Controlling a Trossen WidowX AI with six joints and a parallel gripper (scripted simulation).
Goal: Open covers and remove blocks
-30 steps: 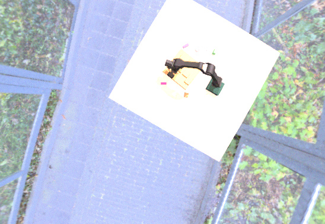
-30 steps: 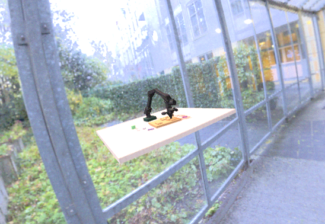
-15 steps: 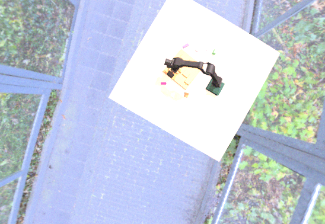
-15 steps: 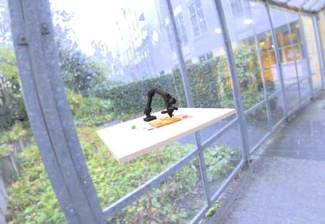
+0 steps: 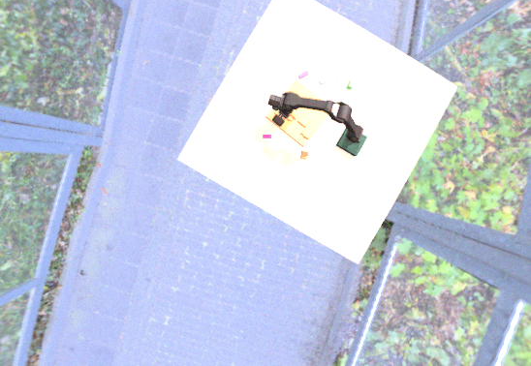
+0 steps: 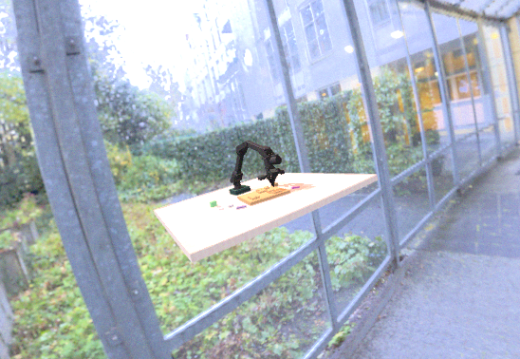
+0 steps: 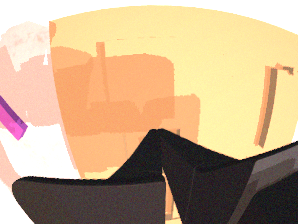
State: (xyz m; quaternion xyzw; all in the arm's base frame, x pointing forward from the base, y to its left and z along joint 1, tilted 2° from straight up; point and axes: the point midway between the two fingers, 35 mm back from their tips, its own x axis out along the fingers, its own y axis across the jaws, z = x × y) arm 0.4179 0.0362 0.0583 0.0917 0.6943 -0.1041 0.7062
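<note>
The puzzle board is 8 cm behind my gripper tip, 6 cm to the right of it and 4 cm below it. Also, from my gripper tip: lilac block 1 cm behind, 28 cm to the right, 5 cm below; then green block 30 cm behind, 34 cm to the right, 4 cm below; then pink block 5 cm ahead, 16 cm to the left, 5 cm below.
</note>
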